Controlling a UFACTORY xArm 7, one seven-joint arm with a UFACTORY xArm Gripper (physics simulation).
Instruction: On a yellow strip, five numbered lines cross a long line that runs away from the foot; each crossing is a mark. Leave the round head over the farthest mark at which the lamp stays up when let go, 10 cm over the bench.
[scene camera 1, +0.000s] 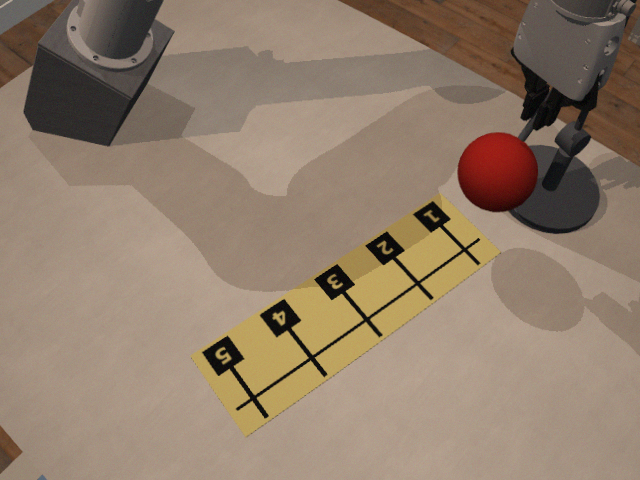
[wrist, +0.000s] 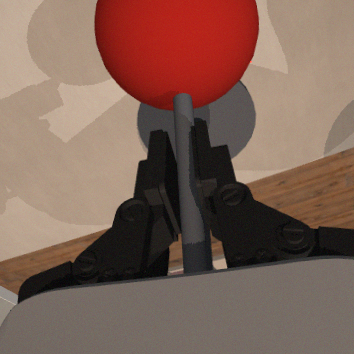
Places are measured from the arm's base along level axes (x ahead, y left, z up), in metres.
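Pixels of known places: gripper, fingertip midpoint: (scene camera 1: 536, 119) (wrist: 184, 150); arm's base, link origin: (scene camera 1: 110, 35).
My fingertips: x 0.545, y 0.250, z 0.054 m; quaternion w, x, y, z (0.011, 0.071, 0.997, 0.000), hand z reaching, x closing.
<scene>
Ahead of a thing's pixels: the offset from my fingertips to its top centre. "spot": to the spot under its first point.
The lamp's round red head {spot: dx +0.003, dy -0.067, dz -0.039 m} (scene camera 1: 497, 172) (wrist: 176, 50) hangs above the bench, near the mark 1 end of the yellow strip (scene camera 1: 330, 320), and partly covers the foot in both views. The dark round foot {dx +0.023, dy +0.113, dz -0.210 m} (scene camera 1: 560, 211) (wrist: 237, 117) stands flat beyond that end. A short post with a round joint {spot: dx +0.026, dy +0.098, dz -0.089 m} (scene camera 1: 572, 139) rises from it. My gripper (scene camera 1: 535, 116) (wrist: 184, 150) is shut on the grey rod {spot: dx +0.000, dy +0.009, dz +0.034 m} (wrist: 192, 215) behind the head, with a finger on either side. The strip's numbers run from 1, nearest the foot, to 5, farthest from it.
The robot's dark base block (scene camera 1: 77, 93) stands at the upper left in the scene view. Arm shadows lie across the bench and the strip's upper edge. The bench edge and wooden floor (scene camera 1: 444, 31) (wrist: 280, 195) are close behind the lamp.
</scene>
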